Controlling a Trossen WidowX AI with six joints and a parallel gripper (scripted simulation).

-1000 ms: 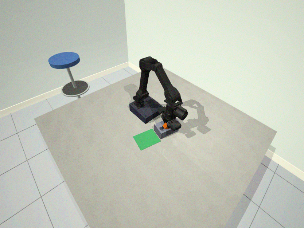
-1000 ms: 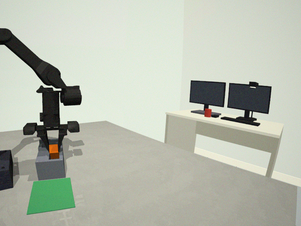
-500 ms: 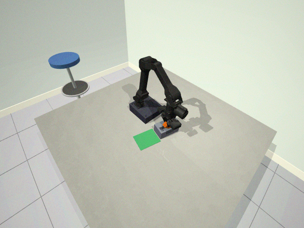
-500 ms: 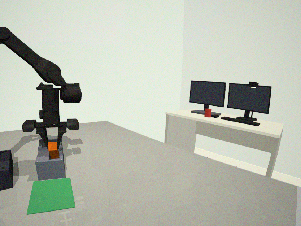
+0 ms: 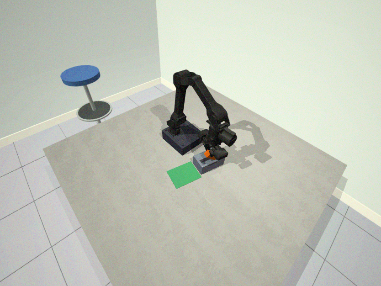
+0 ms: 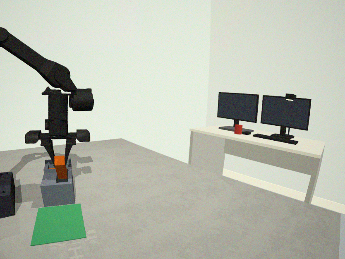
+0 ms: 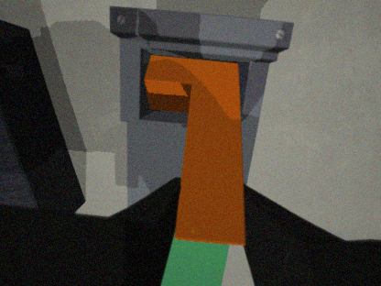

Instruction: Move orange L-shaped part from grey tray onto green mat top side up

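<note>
The green mat lies 140 mm to the right of my gripper tip, 110 mm below it and 30 mm behind it. From my gripper tip the other things lie so: orange l-shaped part: 30 mm to the left, 30 mm below, 10 mm behind.
</note>
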